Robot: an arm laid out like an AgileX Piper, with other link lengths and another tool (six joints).
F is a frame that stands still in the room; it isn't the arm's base.
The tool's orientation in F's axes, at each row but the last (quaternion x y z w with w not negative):
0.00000 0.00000 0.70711 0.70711
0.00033 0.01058 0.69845 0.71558
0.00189 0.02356 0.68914 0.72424
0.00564 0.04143 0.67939 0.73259
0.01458 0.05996 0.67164 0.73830
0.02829 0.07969 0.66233 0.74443
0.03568 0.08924 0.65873 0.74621
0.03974 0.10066 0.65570 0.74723
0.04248 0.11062 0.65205 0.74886
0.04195 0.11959 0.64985 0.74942
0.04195 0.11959 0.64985 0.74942
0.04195 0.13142 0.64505 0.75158
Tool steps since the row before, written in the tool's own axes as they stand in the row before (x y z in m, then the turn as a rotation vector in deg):
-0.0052 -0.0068 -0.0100 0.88 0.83 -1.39
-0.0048 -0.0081 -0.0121 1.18 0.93 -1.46
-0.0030 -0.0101 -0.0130 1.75 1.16 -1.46
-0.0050 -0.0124 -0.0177 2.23 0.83 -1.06
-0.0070 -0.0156 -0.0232 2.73 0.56 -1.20
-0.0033 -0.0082 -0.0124 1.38 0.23 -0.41
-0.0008 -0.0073 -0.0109 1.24 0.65 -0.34
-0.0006 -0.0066 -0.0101 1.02 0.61 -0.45
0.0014 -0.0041 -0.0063 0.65 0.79 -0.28
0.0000 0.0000 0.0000 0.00 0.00 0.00
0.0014 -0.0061 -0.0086 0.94 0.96 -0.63
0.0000 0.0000 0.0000 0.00 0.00 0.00
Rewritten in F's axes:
0.0068 -0.0052 -0.0100 -0.83 0.88 -1.39
0.0078 -0.0052 -0.0122 -0.92 1.18 -1.46
0.0095 -0.0039 -0.0132 -1.13 1.76 -1.47
0.0108 -0.0068 -0.0182 -0.73 2.23 -1.12
0.0123 -0.0098 -0.0241 -0.44 2.70 -1.32
0.0058 -0.0050 -0.0132 -0.14 1.37 -0.48
0.0051 -0.0024 -0.0119 -0.55 1.29 -0.33
0.0043 -0.0022 -0.0111 -0.56 1.06 -0.42
0.0027 0.0003 -0.0071 -0.74 0.73 -0.18
0.0000 0.0000 0.0000 0.00 0.00 0.00
0.0040 -0.0003 -0.0098 -0.95 1.01 -0.52
0.0000 0.0000 0.0000 0.00 0.00 0.00

